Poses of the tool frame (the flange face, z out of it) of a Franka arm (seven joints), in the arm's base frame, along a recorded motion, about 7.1 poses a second.
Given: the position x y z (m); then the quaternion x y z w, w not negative.
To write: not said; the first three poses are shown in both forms.
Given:
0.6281, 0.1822, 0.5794, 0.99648, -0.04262, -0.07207, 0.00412
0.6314, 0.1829, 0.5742, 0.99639, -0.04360, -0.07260, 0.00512
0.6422, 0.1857, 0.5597, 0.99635, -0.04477, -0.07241, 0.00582
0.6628, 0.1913, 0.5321, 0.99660, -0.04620, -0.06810, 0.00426
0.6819, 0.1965, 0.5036, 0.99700, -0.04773, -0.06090, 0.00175
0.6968, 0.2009, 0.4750, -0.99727, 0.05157, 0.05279, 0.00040
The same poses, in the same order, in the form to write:
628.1, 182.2, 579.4, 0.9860, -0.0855, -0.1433, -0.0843, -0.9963, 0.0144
631.4, 182.9, 574.2, 0.9857, -0.0876, -0.1442, -0.0861, -0.9961, 0.0165
642.2, 185.7, 559.7, 0.9855, -0.0901, -0.1438, -0.0884, -0.9959, 0.0181
662.8, 191.3, 532.1, 0.9865, -0.0927, -0.1353, -0.0915, -0.9957, 0.0148
681.9, 196.5, 503.6, 0.9880, -0.0954, -0.1213, -0.0950, -0.9954, 0.0093
696.8, 200.9, 475.0, 0.9891, -0.1028, -0.1053, -0.1029, -0.9947, 0.0046

